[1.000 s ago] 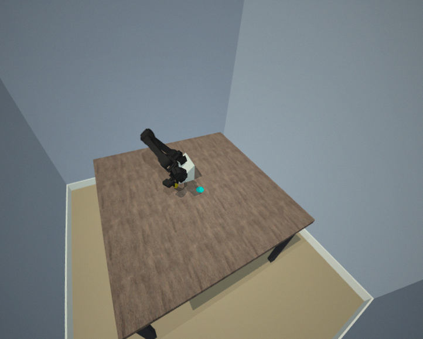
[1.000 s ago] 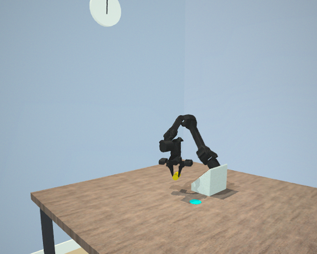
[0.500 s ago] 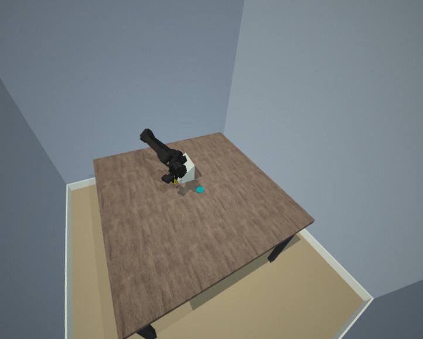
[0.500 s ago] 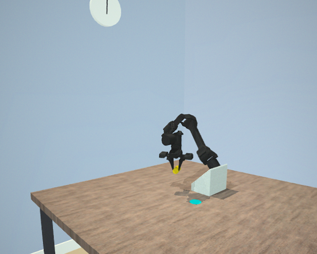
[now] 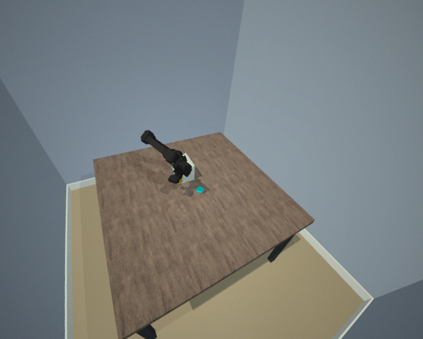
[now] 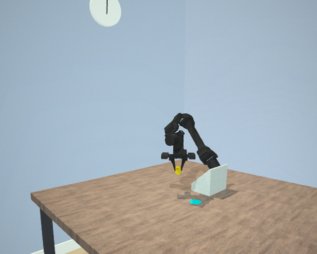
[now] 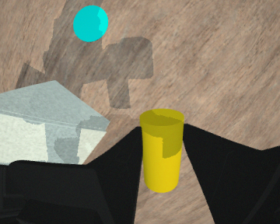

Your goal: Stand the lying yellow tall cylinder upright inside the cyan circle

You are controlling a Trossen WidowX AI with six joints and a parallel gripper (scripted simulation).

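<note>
Now: gripper tip 1 cm past the yellow tall cylinder and 2 cm to the left of it. Also, from my gripper tip: cyan circle (1 cm ahead, 16 cm to the left, 13 cm below).
</note>
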